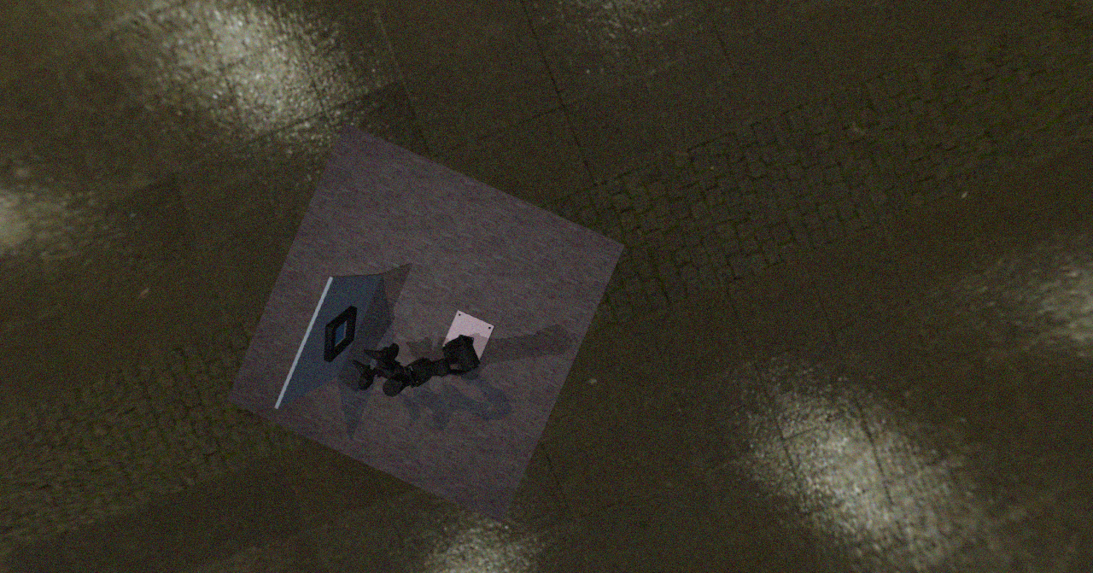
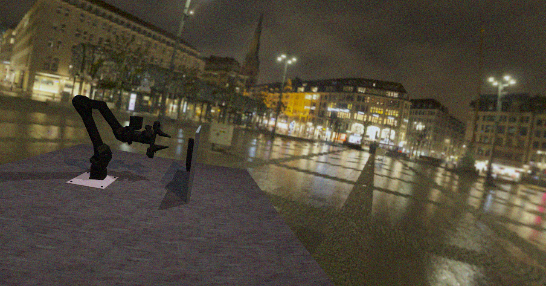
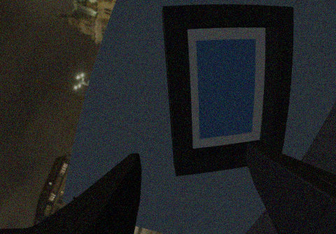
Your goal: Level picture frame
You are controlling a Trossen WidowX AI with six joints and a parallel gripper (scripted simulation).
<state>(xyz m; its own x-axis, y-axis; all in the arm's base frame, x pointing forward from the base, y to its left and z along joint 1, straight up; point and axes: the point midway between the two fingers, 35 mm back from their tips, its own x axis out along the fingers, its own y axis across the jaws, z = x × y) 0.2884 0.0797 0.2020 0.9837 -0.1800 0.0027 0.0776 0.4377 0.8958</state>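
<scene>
My gripper tip is 120 mm short of the picture frame, 40 mm to the left of it and 50 mm above it. Round my gripper tip: wall panel (130 mm ahead, 40 mm to the right, 60 mm below).
</scene>
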